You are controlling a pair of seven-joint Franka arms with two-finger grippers.
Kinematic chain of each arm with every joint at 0, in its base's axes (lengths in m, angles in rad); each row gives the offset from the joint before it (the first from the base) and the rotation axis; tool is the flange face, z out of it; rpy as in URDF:
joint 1: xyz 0 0 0.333 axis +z
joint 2: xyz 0 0 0 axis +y
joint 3: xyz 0 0 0.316 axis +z
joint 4: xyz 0.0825 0 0 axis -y
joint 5: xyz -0.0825 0 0.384 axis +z
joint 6: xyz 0 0 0 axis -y
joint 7: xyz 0.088 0 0 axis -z
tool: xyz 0 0 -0.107 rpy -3.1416 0 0
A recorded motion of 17 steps. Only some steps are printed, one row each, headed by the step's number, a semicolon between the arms.
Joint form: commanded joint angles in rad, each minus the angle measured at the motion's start. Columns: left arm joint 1, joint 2, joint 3, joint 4, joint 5, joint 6, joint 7; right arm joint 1, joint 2, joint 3, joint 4, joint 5, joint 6, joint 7.
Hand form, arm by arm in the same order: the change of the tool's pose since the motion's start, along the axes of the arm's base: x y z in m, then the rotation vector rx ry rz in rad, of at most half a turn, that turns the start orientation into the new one. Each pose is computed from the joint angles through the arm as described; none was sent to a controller.
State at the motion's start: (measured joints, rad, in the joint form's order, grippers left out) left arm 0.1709 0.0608 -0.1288 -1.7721 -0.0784 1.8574 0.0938; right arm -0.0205 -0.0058 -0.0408 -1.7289 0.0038 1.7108 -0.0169
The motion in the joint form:
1: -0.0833 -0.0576 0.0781 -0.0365 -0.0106 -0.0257 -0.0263; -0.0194 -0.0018 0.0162 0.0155 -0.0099 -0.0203 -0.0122
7: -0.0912 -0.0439 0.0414 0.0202 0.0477 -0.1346 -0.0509; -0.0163 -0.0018 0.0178 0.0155 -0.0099 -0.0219 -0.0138
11: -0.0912 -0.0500 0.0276 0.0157 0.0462 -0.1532 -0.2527; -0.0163 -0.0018 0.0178 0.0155 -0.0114 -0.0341 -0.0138
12: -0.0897 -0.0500 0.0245 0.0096 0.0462 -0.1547 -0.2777; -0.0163 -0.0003 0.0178 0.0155 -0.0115 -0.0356 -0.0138
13: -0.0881 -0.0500 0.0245 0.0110 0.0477 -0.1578 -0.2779; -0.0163 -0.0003 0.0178 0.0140 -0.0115 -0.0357 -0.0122
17: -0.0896 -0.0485 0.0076 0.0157 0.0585 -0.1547 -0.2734; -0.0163 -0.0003 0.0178 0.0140 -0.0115 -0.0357 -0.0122
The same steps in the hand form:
1: -0.0179 -0.0063 0.0129 -0.0041 0.0071 0.0213; -0.0015 -0.0026 0.0067 -0.0095 0.0036 0.0104
7: -0.0205 -0.0270 0.0227 0.0502 0.0745 -0.0175; -0.0015 0.0000 0.0065 -0.0094 0.0052 0.0167
11: -0.0245 -0.0349 0.0225 0.0530 0.1024 0.1695; -0.0029 -0.0001 0.0055 -0.0100 0.0175 0.0169
12: -0.0254 -0.0358 0.0195 0.0543 0.1112 0.1927; -0.0027 -0.0001 0.0045 -0.0100 0.0205 0.0169
13: -0.0255 -0.0348 0.0199 0.0559 0.1128 0.1941; -0.0028 -0.0001 0.0038 -0.0099 0.0221 0.0153
17: -0.0247 -0.0440 0.0215 0.0663 0.1044 0.1699; -0.0028 -0.0001 0.0038 -0.0099 0.0221 0.0153

